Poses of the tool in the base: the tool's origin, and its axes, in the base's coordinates. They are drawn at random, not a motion.
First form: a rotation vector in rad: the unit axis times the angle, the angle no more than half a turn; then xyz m.
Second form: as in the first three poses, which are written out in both.
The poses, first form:
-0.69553, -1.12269, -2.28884, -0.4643, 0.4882, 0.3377
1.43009, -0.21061, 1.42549, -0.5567, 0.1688, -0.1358
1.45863, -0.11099, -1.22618, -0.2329, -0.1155, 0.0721
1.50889, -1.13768, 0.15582, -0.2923, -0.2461, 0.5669
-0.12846, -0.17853, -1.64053, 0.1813, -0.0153, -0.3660
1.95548, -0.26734, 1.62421, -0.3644, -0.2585, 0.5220
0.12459, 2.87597, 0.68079, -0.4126, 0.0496, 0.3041
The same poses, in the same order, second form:
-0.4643, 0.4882, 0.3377, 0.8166, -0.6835, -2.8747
-0.5567, 0.1688, -0.1358, 1.0994, -0.9389, 1.0906
-0.2329, -0.1155, 0.0721, 1.2952, 0.6420, -0.9802
-0.2923, -0.2461, 0.5669, 1.9945, -0.7139, -0.8193
0.1813, -0.0153, -0.3660, 0.0393, -0.1921, -1.6501
-0.3644, -0.2585, 0.5220, 1.8709, -1.2503, 0.7063
-0.4126, 0.0496, 0.3041, 2.6667, 0.1589, 3.0165

